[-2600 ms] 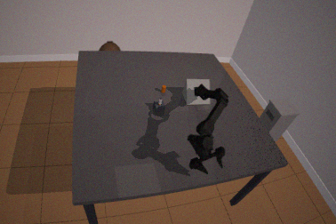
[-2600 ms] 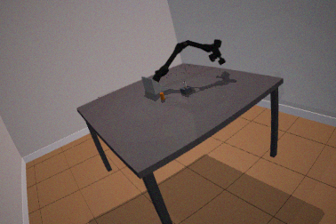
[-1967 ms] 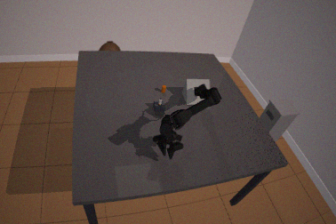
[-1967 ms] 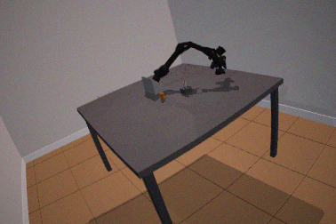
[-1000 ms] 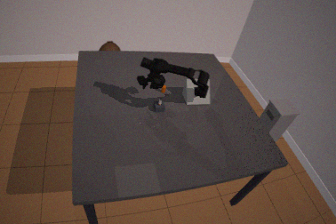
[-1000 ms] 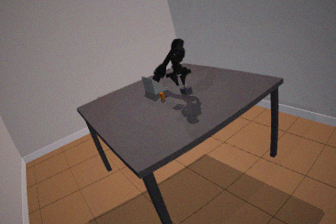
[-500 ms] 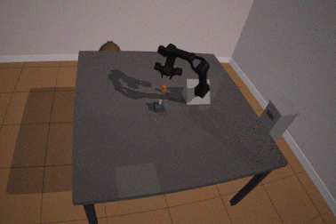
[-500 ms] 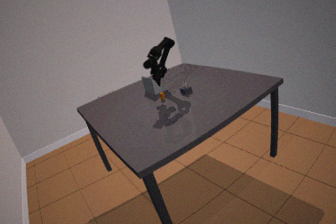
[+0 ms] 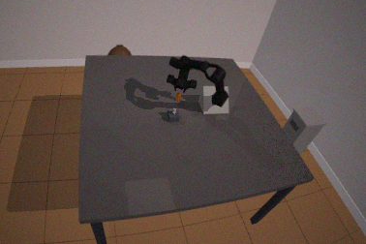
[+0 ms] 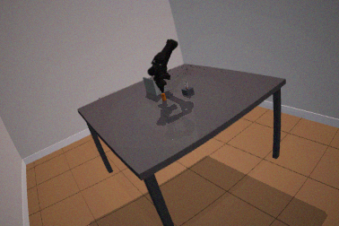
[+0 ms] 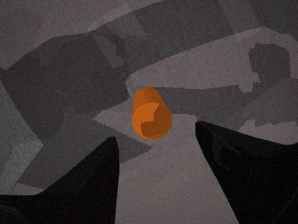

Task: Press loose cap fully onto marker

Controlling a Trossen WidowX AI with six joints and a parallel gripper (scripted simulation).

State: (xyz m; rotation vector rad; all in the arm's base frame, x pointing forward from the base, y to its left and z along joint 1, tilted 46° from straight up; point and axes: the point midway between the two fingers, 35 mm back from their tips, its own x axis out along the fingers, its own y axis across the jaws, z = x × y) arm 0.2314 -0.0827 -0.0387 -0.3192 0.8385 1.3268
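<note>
Now: the orange cap 4 cm below my gripper tip.
</note>
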